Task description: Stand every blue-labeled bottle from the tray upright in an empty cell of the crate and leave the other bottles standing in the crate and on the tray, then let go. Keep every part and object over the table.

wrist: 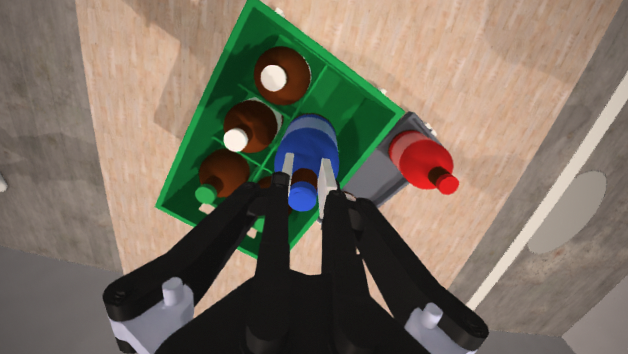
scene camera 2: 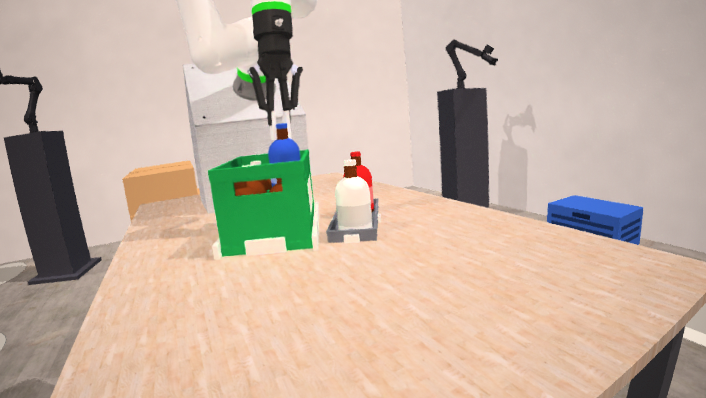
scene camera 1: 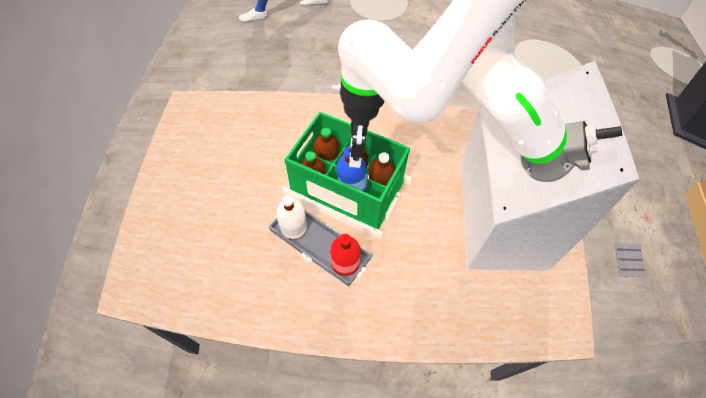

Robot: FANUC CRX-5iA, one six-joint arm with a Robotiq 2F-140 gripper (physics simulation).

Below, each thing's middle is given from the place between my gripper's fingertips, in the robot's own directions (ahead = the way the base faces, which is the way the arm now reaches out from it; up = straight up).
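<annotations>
From my hand: blue-labeled bottle [scene camera 2: 283,149], 10 mm ahead, 40 mm below; red bottle [scene camera 1: 345,250], 180 mm left, 40 mm behind, 130 mm below; white bottle [scene camera 2: 352,193], 130 mm ahead, 130 mm left, 130 mm below.
</annotations>
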